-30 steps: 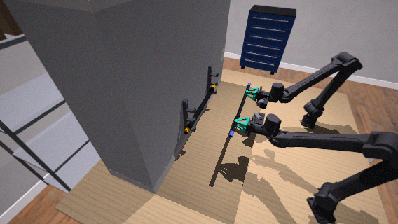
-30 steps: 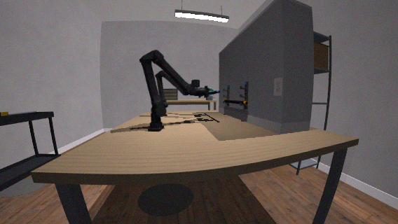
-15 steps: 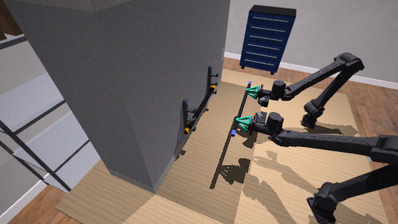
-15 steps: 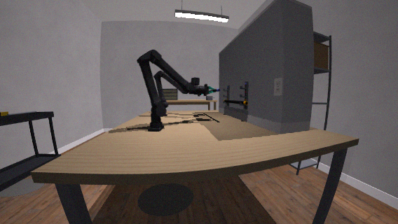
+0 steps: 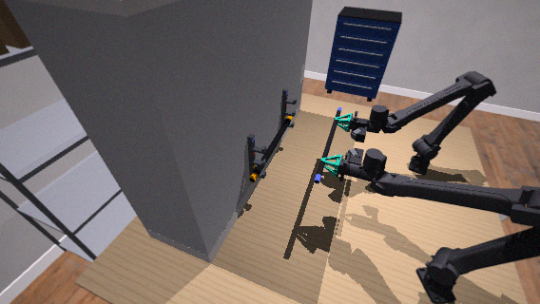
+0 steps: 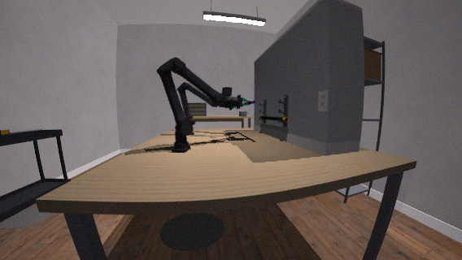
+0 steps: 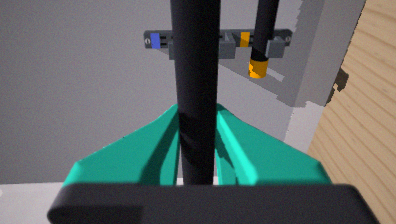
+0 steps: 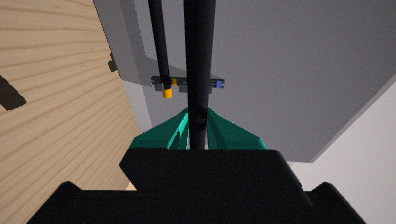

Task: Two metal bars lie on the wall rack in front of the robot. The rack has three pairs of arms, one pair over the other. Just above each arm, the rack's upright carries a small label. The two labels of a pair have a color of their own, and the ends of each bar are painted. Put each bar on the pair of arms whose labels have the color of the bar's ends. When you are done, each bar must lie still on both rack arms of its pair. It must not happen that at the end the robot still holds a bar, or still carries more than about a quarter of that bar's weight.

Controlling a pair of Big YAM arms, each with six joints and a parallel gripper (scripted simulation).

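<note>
My left gripper is now 1 cm past the blue-ended bar and 15 cm to the left of it. Round my left hand: orange-ended bar (26 cm ahead, 17 cm to the right, 12 cm below); then grey wall block (44 cm ahead, 20 cm to the right, 15 cm above).
</note>
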